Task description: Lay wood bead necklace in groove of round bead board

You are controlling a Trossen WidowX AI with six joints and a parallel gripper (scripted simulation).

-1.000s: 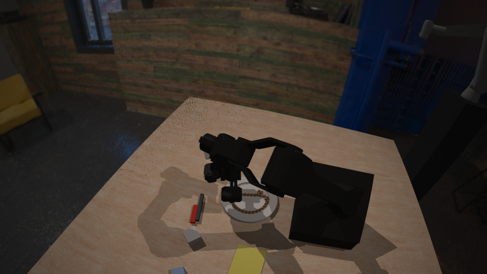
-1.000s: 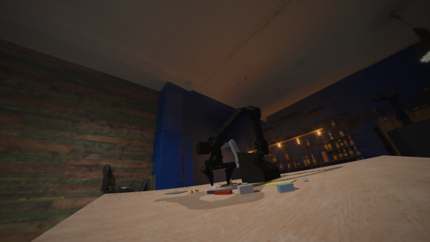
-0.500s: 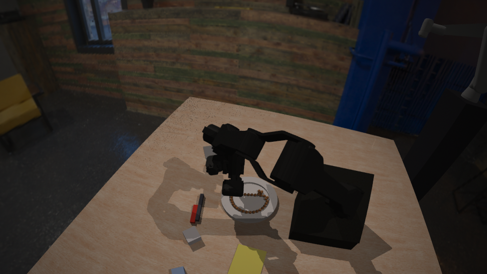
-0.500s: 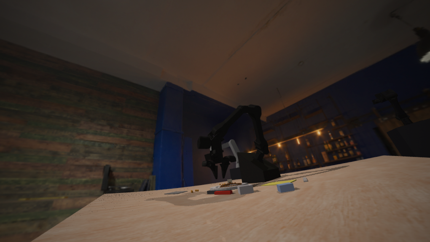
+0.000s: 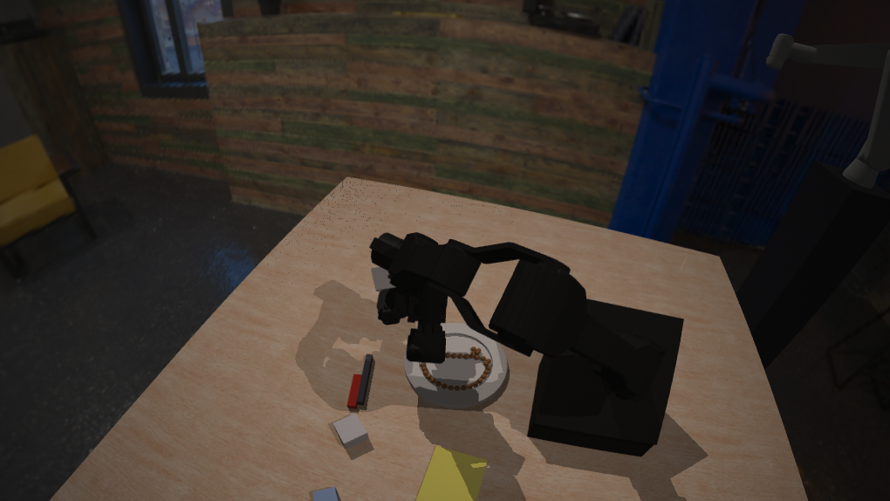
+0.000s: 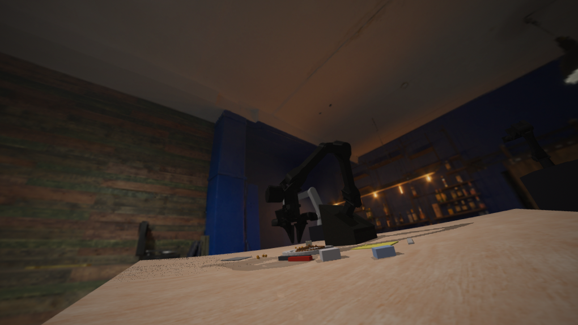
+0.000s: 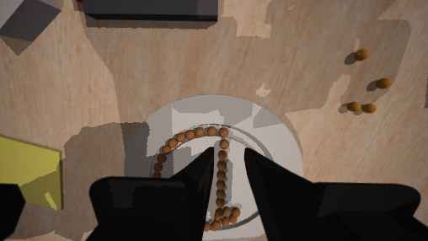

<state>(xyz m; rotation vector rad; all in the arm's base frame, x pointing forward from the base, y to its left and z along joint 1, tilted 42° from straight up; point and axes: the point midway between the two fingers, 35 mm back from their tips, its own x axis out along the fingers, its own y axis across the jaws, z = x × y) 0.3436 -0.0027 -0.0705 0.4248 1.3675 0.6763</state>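
Now: gripper tip 6 cm past the round white bead board and 3 cm above it. Round my gripper tip: grey block (8 cm ahead, 20 cm to the left, 3 cm below); dark bar (10 cm ahead, 10 cm to the left, 4 cm below); pale cube (20 cm behind, 11 cm to the right, 2 cm below).
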